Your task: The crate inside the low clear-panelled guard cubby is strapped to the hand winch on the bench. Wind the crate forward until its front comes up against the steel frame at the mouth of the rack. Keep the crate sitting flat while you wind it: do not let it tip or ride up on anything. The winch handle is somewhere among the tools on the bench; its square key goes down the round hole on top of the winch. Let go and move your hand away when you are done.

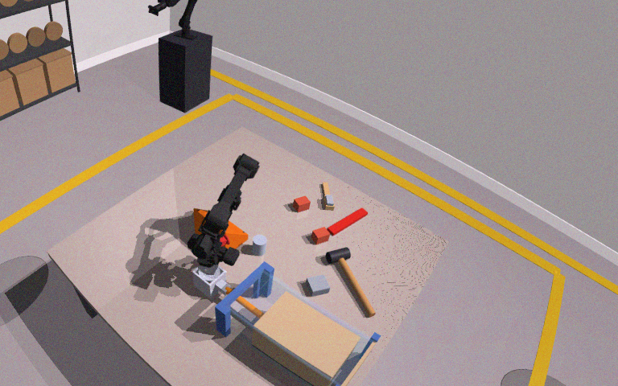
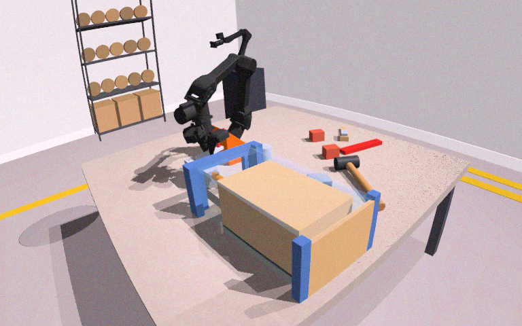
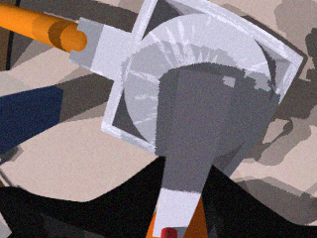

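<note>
The winch handle lies 20 mm to the left of my gripper tip and 20 mm above it. The rest, counted from my gripper tip: red knob: 50 mm to the left, 50 mm above, 10 mm behind; grey hand winch: 60 mm below, 50 mm to the right, 10 mm behind; blue steel frame: 170 mm ahead, 60 mm to the right, 20 mm above.
</note>
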